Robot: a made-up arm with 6 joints. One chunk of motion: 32 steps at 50 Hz.
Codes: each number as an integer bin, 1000 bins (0 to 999) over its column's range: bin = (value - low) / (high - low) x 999, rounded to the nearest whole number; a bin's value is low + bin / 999 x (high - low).
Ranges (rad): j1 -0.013..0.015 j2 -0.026..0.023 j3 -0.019..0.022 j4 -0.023..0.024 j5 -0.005..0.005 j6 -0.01..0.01
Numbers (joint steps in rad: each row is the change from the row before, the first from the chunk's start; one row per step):
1: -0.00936 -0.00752 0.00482 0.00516 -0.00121 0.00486
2: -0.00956 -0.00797 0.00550 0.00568 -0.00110 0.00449
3: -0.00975 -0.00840 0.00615 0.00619 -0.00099 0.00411
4: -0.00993 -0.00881 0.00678 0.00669 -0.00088 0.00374
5: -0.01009 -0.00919 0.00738 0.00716 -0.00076 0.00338
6: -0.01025 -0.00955 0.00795 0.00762 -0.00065 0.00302
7: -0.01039 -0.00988 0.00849 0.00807 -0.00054 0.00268
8: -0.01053 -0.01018 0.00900 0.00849 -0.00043 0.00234
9: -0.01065 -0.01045 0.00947 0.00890 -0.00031 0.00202
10: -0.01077 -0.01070 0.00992 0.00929 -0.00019 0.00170
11: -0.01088 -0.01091 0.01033 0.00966 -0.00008 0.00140
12: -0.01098 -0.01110 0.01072 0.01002 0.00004 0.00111
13: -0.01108 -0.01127 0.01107 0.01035 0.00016 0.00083
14: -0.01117 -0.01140 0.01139 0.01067 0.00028 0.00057
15: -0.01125 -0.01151 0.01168 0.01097 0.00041 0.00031
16: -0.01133 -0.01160 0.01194 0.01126 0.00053 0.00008
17: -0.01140 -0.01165 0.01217 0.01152 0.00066 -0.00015
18: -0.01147 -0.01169 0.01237 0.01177 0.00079 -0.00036
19: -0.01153 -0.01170 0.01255 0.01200 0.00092 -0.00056
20: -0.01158 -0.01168 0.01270 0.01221 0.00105 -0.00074
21: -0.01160 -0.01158 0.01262 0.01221 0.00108 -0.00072
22: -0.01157 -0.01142 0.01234 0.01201 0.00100 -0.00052
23: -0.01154 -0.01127 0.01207 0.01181 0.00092 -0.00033
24: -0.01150 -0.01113 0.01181 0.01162 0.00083 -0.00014
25: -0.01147 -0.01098 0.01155 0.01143 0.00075 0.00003
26: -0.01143 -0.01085 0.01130 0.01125 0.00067 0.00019
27: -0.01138 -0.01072 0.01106 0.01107 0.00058 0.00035
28: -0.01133 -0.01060 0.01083 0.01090 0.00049 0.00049
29: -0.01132 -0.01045 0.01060 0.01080 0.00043 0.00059
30: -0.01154 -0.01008 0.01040 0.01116 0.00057 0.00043
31: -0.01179 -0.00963 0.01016 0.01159 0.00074 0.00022
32: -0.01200 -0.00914 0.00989 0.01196 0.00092 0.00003
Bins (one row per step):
1: 130 377 580 599 379 742
2: 123 368 597 610 390 724
3: 116 359 613 620 401 705
4: 110 350 628 631 412 686
5: 104 343 643 641 424 668
6: 98 335 657 651 435 650
7: 93 329 670 660 446 633
8: 88 323 682 669 457 616
9: 84 317 694 678 469 600
10: 80 312 705 686 481 584
11: 76 308 715 694 492 569
12: 72 304 724 702 503 555
13: 69 300 733 709 515 541
14: 65 298 740 716 527 528
15: 62 295 748 722 540 515
16: 60 294 754 728 552 503
17: 57 293 759 734 565 492
18: 55 292 764 739 578 482
19: 52 292 769 744 591 472
20: 51 292 772 748 604 463
21: 50 294 770 748 607 464
22: 51 297 764 744 599 474
23: 52 300 757 740 591 483
24: 54 303 751 736 582 493
25: 55 306 744 732 574 501
26: 56 309 738 728 566 509
27: 58 312 732 724 557 517
28: 60 314 727 721 548 524
29: 60 317 721 718 542 529
30: 52 325 716 726 556 521
31: 43 334 711 735 573 510
32: 36 344 704 743 591 501

